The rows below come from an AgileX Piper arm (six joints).
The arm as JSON. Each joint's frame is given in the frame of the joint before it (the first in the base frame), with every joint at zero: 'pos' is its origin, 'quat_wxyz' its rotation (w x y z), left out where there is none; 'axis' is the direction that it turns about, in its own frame. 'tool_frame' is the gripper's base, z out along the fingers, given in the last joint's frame.
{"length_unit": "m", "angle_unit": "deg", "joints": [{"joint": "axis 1", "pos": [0.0, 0.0, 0.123], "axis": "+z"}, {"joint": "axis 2", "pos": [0.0, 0.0, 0.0], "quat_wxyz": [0.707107, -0.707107, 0.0, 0.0], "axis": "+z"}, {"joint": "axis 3", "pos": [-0.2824, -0.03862, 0.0], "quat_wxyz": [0.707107, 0.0, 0.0, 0.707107], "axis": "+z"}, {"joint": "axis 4", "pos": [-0.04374, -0.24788, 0.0], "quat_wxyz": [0.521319, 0.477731, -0.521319, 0.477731], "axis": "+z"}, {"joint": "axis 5", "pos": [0.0, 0.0, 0.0], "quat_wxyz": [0.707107, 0.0, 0.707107, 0.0], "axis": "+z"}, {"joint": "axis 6", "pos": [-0.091, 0.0, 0.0], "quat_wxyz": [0.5, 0.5, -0.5, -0.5], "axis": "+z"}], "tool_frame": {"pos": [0.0, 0.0, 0.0]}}
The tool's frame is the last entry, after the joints.
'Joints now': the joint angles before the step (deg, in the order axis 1, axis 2, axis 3, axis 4, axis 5, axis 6). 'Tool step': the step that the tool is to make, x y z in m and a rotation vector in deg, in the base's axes. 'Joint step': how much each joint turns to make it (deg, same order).
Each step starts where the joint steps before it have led.
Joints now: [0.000 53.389 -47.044 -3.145 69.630 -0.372]
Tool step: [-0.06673 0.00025 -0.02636 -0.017 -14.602 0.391]
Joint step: [-0.001 -21.896 14.398 0.000 -7.114 -0.002]
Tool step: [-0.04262 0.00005 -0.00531 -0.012 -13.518 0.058]
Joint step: [-0.007 -16.743 4.311 0.006 -1.088 -0.007]
